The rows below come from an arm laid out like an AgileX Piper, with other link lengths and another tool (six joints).
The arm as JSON. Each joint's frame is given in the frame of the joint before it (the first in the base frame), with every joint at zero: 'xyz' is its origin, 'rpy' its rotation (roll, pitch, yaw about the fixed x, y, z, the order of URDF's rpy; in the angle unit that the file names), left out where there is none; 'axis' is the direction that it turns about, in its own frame. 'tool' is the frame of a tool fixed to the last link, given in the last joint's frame.
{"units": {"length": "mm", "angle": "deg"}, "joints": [
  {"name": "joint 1", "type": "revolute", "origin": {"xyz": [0.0, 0.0, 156.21]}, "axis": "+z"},
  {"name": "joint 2", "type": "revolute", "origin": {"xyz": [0.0, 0.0, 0.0]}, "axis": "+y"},
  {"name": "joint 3", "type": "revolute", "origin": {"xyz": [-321.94, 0.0, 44.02]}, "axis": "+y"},
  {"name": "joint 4", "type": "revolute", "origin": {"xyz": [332.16, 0.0, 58.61]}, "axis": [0.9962, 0.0, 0.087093]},
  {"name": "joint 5", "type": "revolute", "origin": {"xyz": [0.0, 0.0, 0.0]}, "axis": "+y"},
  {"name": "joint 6", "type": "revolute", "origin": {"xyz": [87.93, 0.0, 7.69]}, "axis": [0.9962, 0.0, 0.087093]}
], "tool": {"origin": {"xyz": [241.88, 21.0, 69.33], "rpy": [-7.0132, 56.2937, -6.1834]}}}
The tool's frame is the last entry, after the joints.
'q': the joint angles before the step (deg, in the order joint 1, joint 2, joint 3, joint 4, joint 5, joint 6). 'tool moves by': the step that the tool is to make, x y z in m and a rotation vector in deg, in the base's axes. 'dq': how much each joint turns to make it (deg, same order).
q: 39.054 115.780 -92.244 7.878 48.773 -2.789
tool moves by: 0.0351 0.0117 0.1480 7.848 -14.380 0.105
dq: 0.001 -9.526 -1.604 -2.908 -5.015 0.002
